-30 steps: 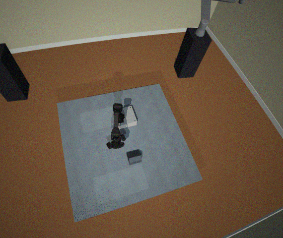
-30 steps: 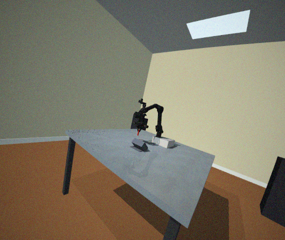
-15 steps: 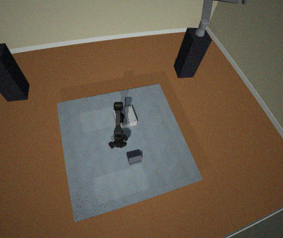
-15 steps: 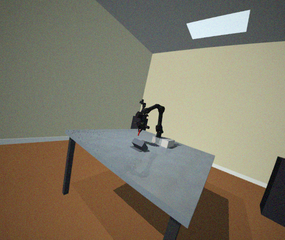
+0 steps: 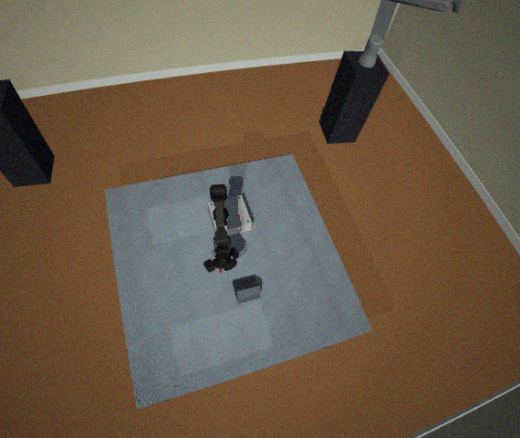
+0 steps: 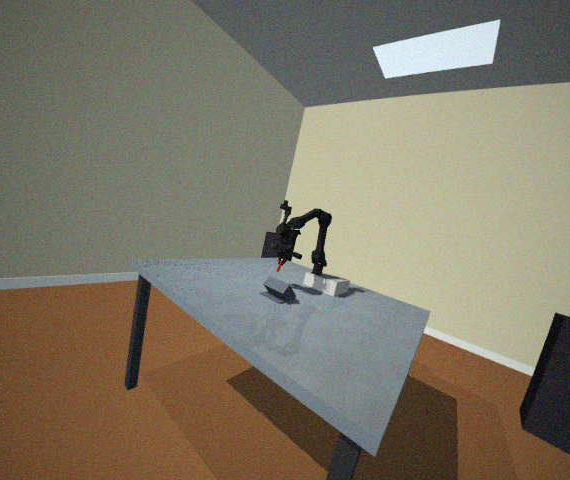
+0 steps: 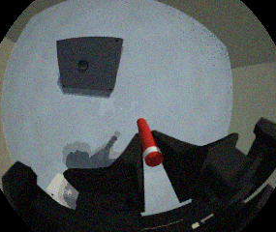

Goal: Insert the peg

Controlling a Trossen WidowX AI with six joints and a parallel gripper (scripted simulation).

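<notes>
Now: gripper tip 100 mm short of the grey sloped panel, 130 mm to the right of it and 90 mm above it. From my gripper tip the other things lie so: red peg: 20 mm above.
</notes>
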